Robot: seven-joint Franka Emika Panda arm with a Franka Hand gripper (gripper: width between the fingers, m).
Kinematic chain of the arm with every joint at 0, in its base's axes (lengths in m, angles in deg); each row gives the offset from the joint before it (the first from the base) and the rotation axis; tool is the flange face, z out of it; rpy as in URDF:
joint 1: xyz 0 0 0.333 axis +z
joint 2: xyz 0 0 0 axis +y
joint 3: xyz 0 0 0.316 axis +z
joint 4: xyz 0.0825 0 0 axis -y
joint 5: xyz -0.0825 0 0.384 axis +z
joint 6: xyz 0 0 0 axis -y
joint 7: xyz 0.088 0 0 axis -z
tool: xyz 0 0 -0.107 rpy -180 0 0
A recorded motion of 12 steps. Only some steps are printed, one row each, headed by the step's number.
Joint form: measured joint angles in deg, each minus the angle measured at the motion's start. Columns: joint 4, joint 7, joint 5, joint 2, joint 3, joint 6, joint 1.
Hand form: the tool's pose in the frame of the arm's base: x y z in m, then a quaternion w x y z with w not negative. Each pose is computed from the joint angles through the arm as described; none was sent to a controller.
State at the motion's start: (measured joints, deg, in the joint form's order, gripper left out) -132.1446 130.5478 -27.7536 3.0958 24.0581 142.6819 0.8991
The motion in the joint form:
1: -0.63 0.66 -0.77 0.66 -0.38 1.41 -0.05
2: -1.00 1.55 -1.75 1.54 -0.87 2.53 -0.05
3: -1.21 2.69 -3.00 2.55 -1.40 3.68 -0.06
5: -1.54 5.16 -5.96 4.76 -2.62 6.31 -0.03
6: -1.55 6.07 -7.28 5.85 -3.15 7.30 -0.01
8: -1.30 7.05 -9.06 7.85 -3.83 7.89 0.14
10: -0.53 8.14 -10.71 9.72 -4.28 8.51 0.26
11: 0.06 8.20 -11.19 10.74 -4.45 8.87 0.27
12: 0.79 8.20 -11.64 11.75 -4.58 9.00 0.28
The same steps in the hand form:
1: 0.4785 0.2225 0.3288 0.03695 -0.72923 0.66513 -0.15640
2: 0.4792 0.2195 0.3203 0.03765 -0.72769 0.66711 -0.15497
3: 0.4805 0.2166 0.3118 0.03906 -0.72556 0.66948 -0.15440
5: 0.4834 0.2108 0.2941 0.04384 -0.72227 0.67288 -0.15373
6: 0.4848 0.2084 0.2859 0.04464 -0.72204 0.67326 -0.15296
8: 0.4861 0.2058 0.2709 0.03806 -0.72397 0.67229 -0.14979
10: 0.4897 0.2057 0.2605 0.03724 -0.72486 0.67171 -0.14832
11: 0.4926 0.2061 0.2559 0.03799 -0.72637 0.67047 -0.14635
12: 0.4961 0.2066 0.2520 0.03792 -0.72786 0.66914 -0.14503

